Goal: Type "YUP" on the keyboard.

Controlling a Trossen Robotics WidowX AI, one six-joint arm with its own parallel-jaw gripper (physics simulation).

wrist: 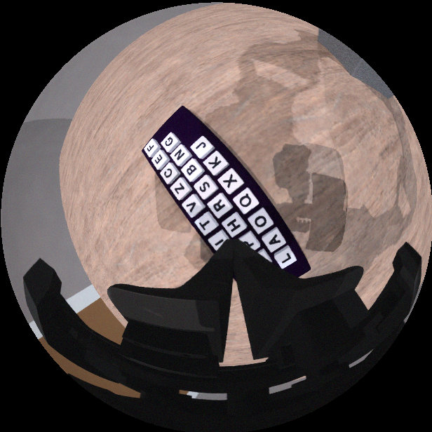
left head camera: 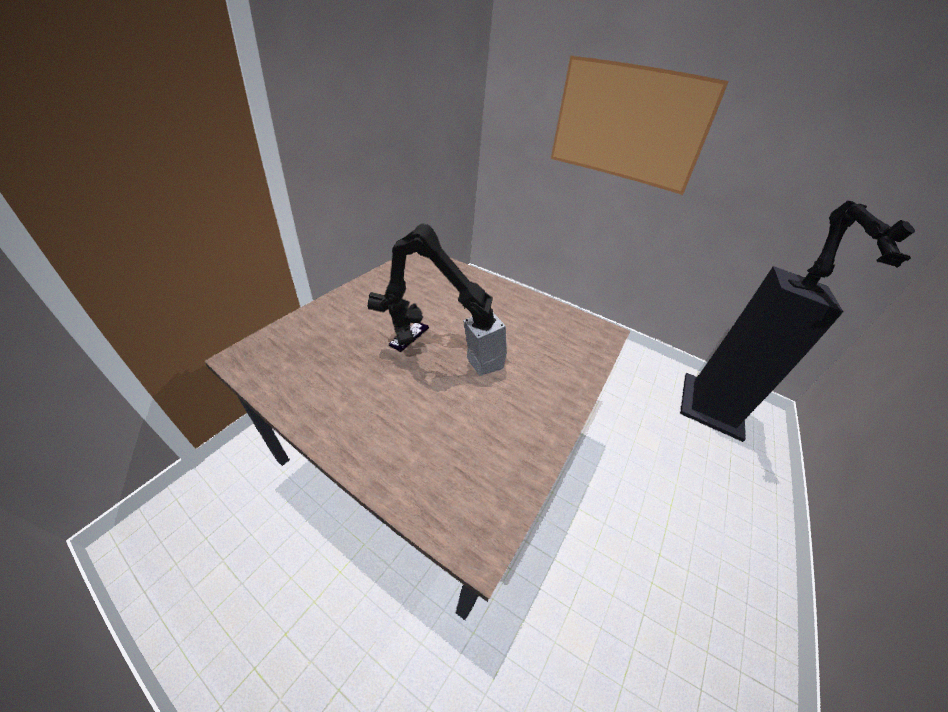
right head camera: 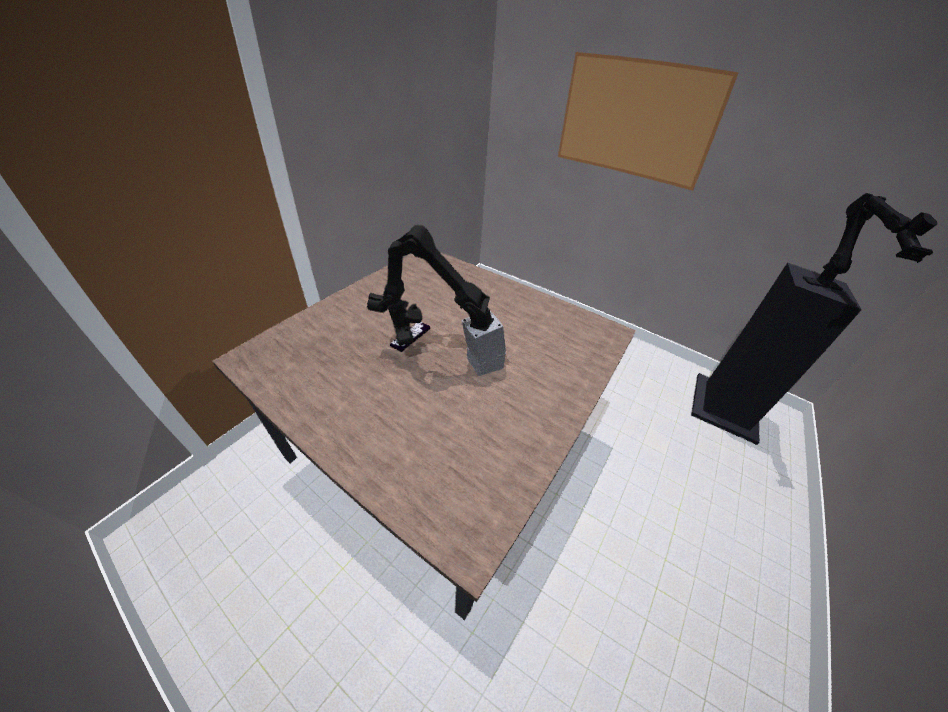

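Seen in the pictures: arm's base, origin of its link: (left head camera: 484, 322) (right head camera: 481, 322).
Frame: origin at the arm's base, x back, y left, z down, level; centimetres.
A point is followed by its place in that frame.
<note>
A dark purple keyboard (left head camera: 419, 330) {x -29.9, y -1.9, z 18.7 cm} (right head camera: 420, 330) {x -30.0, y -1.9, z 18.7 cm} (wrist: 177, 122) with white letter keys lies flat on the table, running diagonally in the wrist view. My gripper (left head camera: 403, 340) {x -32.4, y 5.4, z 17.3 cm} (right head camera: 404, 339) {x -32.4, y 5.4, z 17.3 cm} (wrist: 231, 244) is shut and empty, pointing down over the keyboard. In the wrist view its joined tips overlap the keyboard between the I key (wrist: 218, 241) and the partly covered P key (wrist: 249, 243), just below the H key (wrist: 233, 224). A sliver of the key beyond P shows, its letter hidden. The U and Y letters do not show. Whether the tips touch a key cannot be told.
The arm stands on a grey pedestal (left head camera: 486, 348) {x 4.0, y 4.0, z 6.9 cm} (right head camera: 485, 349) {x 4.3, y 3.6, z 7.6 cm} on the wooden table (left head camera: 429, 452) {x 6.8, y 41.9, z 20.5 cm} (right head camera: 429, 452) {x 8.1, y 41.3, z 20.5 cm}. A second black arm (left head camera: 829, 237) (right head camera: 847, 233) stands on a tall dark column (left head camera: 754, 352) (right head camera: 768, 352) beyond the table.
</note>
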